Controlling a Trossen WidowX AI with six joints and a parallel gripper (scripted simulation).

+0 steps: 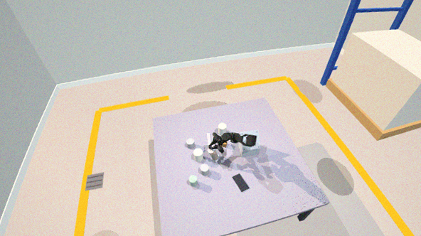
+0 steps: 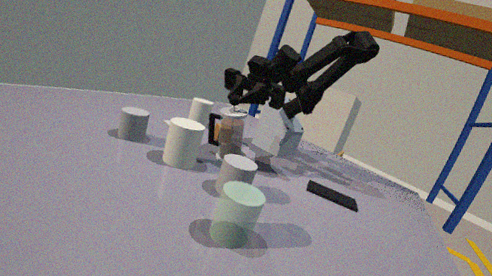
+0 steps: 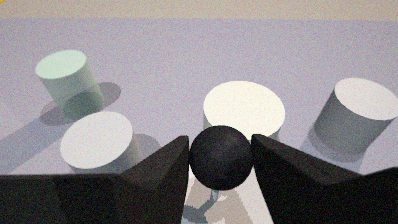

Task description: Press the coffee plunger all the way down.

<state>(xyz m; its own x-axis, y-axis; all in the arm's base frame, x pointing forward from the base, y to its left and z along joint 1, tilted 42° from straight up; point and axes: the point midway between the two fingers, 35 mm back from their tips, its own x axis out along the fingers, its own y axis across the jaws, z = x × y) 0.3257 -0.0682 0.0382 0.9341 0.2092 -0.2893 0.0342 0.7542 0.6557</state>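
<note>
The coffee press lies 80 mm below my gripper tip, 30 mm behind it and 10 mm to the right of it. Round my gripper tip: black flat slab (300 mm to the left, 170 mm below, 170 mm behind).
</note>
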